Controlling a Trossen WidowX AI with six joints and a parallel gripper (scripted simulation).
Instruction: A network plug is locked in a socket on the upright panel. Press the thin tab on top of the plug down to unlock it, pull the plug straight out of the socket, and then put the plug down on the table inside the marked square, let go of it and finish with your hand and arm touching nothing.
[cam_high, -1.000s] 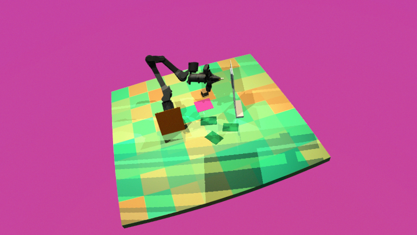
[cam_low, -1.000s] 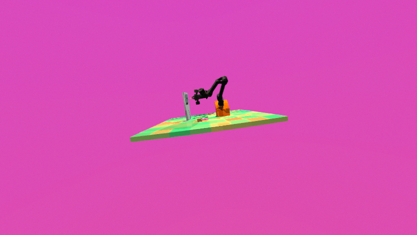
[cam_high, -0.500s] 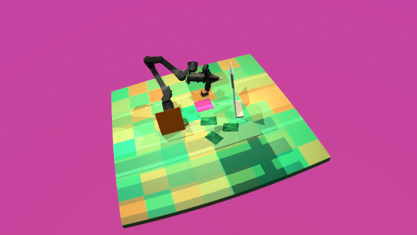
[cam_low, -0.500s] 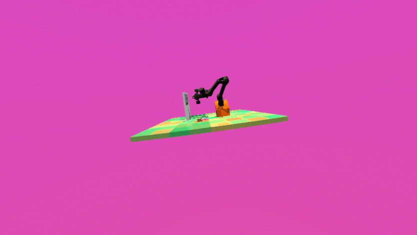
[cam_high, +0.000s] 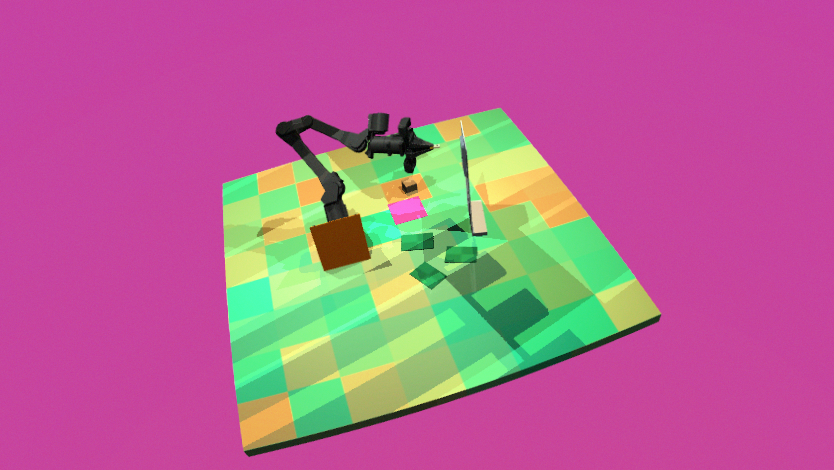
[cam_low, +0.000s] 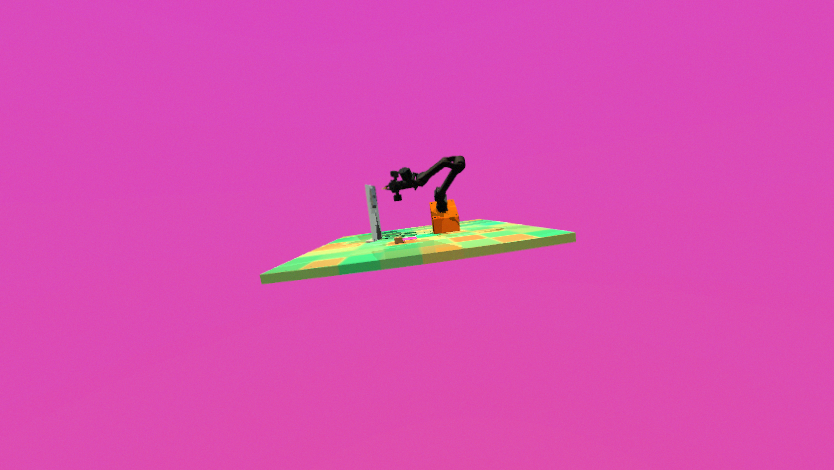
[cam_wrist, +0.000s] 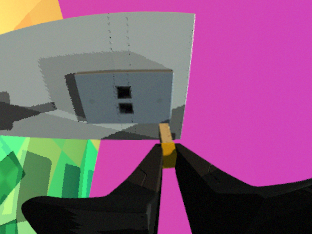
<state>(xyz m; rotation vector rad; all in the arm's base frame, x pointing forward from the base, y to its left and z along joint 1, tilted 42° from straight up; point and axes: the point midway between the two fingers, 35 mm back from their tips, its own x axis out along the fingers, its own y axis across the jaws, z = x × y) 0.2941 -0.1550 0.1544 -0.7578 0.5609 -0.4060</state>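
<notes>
Right now the pink marked square is 33 cm below my gripper tip, 13 cm to the left of it and 8 cm behind it. Also, from my gripper tip: network plug: 1 cm ahead; grey panel: 16 cm below, 10 cm ahead, 4 cm to the right.
</notes>
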